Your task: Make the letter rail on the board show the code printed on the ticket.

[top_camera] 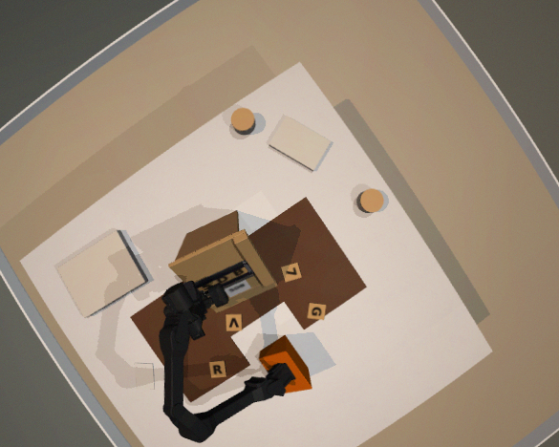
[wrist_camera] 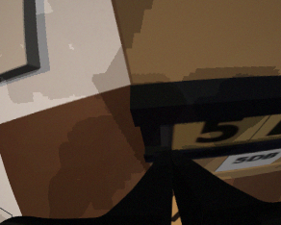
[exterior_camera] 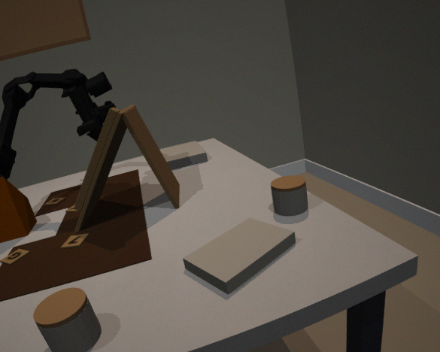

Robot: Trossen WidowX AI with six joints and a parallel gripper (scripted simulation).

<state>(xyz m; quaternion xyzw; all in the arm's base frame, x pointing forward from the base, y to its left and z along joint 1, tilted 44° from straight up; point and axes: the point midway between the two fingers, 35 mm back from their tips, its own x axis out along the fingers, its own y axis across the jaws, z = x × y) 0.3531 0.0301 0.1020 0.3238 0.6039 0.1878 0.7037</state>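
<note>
Right now the white ticket is 50 mm behind my gripper tip, 100 mm to the right of it and 90 mm below it. The rest, counted from my gripper tip: brown mat: 160 mm behind, 80 mm to the right, 170 mm below; then pale card: 160 mm behind, 390 mm to the left, 170 mm below; then flat slab: 260 mm ahead, 540 mm to the right, 160 mm below.
</note>
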